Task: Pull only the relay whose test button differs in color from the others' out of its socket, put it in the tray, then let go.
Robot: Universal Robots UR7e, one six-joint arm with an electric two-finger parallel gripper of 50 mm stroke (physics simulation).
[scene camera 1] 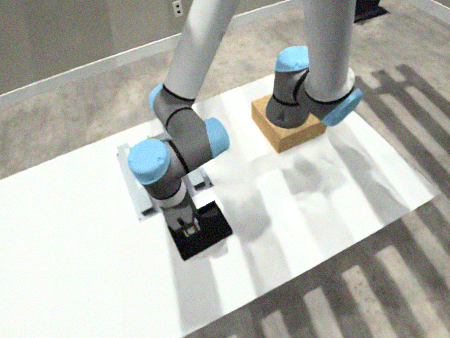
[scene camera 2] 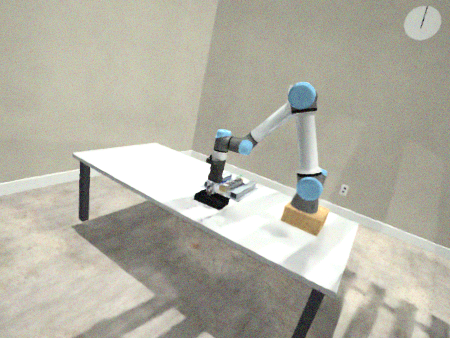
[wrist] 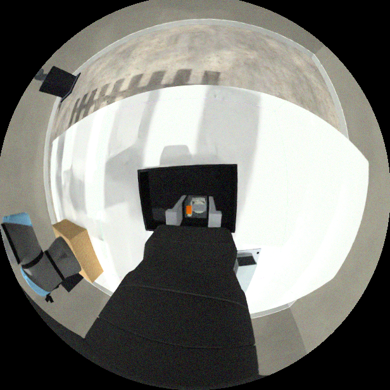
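Where they show: gripper, between the fingertips: (scene camera 1: 192, 230) (scene camera 2: 209, 192); arm's base, origin of its link: (scene camera 1: 286, 112) (scene camera 2: 303, 207).
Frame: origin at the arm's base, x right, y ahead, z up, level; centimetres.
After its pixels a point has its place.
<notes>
A relay (wrist: 199, 206) with an orange test button is held between the two fingers in the wrist view; its orange part also shows small in scene camera 1. My gripper (scene camera 1: 191, 229) @[x -25.2, y 45.1, z -3.8 cm] (scene camera 2: 211, 190) @[x -25.2, y 45.1, z -3.8 cm] (wrist: 197, 202) is shut on this relay and points down inside the outline of the black tray (scene camera 1: 215, 232) @[x -27.0, y 39.1, z -8.4 cm] (scene camera 2: 212, 201) @[x -30.1, y 39.2, z -5.3 cm] (wrist: 187, 174). The relay's underside is hidden, so I cannot tell whether it touches the tray floor. The panel (scene camera 1: 131, 187) (scene camera 2: 244, 191) (wrist: 248, 272) with the sockets is partly hidden behind the arm, and the other relays' buttons cannot be made out.
The panel lies close behind the tray, with long grey raised ducts on it. The arm's base stands on a wooden block (scene camera 1: 300, 137) @[x -9.1, y -0.8, z -4.2 cm] (scene camera 2: 304, 218) @[x -9.0, y -4.0, z -2.1 cm] (wrist: 82, 250) on the white table (scene camera 1: 75, 225) @[x -6.0, y 81.0, z -8.7 cm] (scene camera 2: 135, 165) @[x -27.5, y 105.7, z -8.7 cm] (wrist: 300, 190).
</notes>
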